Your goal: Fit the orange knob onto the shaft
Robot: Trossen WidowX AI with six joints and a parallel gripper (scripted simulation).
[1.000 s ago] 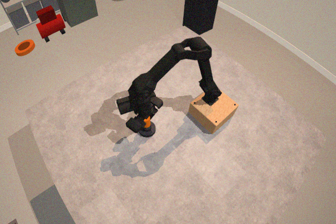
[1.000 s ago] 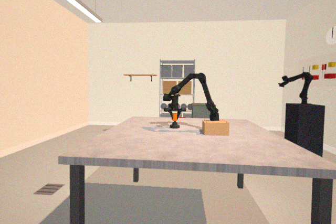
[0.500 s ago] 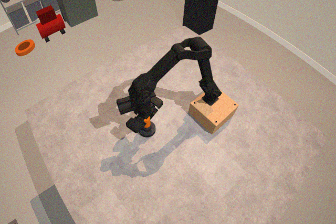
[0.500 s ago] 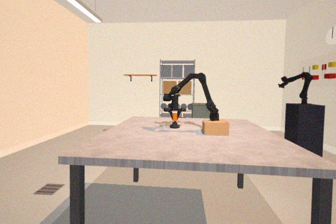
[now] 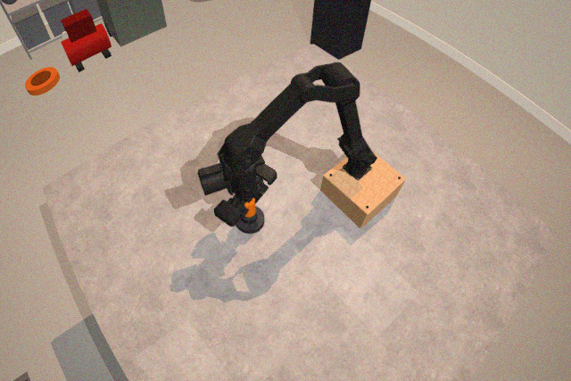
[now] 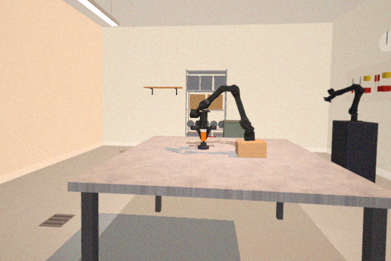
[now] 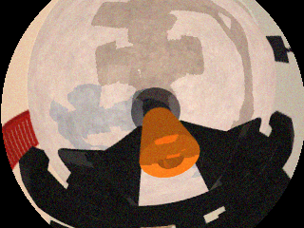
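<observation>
My gripper tip is now 20 mm below the orange knob. From my gripper tip the other things lie so: dark round pedestal (40 mm below).
</observation>
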